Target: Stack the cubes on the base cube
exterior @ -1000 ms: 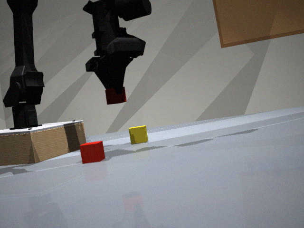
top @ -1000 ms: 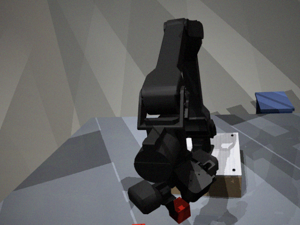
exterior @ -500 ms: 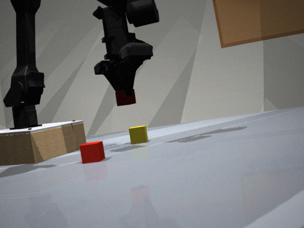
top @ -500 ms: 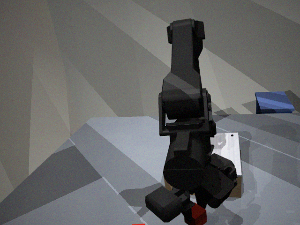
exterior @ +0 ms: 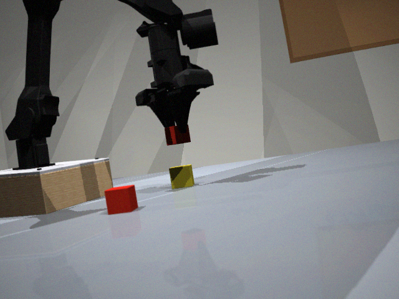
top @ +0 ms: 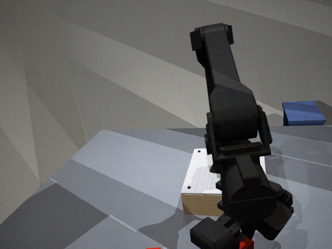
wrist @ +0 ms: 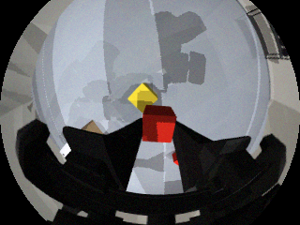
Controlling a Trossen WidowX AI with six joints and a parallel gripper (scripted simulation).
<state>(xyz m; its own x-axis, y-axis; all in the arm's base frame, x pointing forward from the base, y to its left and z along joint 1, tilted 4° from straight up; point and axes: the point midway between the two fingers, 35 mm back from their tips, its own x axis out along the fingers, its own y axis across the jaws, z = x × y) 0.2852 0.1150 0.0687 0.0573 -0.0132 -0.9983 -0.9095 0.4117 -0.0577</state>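
My gripper tip is 80 mm above the yellow cube, 20 mm to the right of it and 20 mm past it.
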